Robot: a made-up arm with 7 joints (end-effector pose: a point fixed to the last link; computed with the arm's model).
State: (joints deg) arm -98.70 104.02 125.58 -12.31 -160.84 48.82 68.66
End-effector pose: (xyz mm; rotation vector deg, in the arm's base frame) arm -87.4 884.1 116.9 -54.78 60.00 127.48
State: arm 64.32 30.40 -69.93 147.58 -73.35 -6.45 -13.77
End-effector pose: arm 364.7 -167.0 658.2 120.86 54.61 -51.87
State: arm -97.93 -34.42 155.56 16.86 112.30 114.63 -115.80
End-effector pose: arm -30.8 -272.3 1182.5 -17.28 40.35 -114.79
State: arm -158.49 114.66 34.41 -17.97 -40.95 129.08 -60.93
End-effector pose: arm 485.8 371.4 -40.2 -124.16 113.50 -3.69
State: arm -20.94 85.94 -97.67 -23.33 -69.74 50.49 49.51
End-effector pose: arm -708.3 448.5 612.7 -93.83 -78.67 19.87
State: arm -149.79 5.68 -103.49 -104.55 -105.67 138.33 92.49
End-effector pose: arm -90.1 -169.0 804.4 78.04 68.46 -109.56
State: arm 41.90 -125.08 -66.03 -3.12 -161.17 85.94 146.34
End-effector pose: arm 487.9 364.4 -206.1 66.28 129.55 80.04
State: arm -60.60 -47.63 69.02 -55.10 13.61 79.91 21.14
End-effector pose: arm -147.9 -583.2 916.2 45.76 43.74 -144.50
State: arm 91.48 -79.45 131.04 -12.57 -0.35 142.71 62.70
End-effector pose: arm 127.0 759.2 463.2 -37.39 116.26 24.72
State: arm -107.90 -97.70 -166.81 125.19 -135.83 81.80 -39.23
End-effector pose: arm -426.3 -215.7 672.0 -18.74 14.72 70.46
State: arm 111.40 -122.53 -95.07 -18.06 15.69 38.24 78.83
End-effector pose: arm -349.7 697.9 -11.5 -96.67 -108.24 -69.58
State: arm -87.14 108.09 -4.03 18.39 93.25 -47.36 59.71
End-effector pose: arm -3.0 886.6 385.8 100.62 -11.95 81.78
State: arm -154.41 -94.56 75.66 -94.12 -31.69 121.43 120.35
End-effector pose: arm -455.9 155.7 494.8 -40.47 51.54 80.72
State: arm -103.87 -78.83 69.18 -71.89 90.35 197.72 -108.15
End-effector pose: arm -371.0 -542.5 692.7 -100.76 -146.99 10.89
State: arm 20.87 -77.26 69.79 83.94 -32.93 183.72 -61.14
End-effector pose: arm 518.2 355.2 462.1 -56.68 -9.24 -140.29
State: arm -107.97 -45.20 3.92 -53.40 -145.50 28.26 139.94
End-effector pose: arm -39.3 -263.6 1207.4 -70.94 21.96 61.06
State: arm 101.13 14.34 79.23 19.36 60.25 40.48 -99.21
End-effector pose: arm -75.8 -161.9 1319.4 68.32 -20.67 -32.54
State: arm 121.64 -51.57 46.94 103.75 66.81 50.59 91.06
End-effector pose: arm -410.6 310.9 413.5 114.51 3.36 -55.48
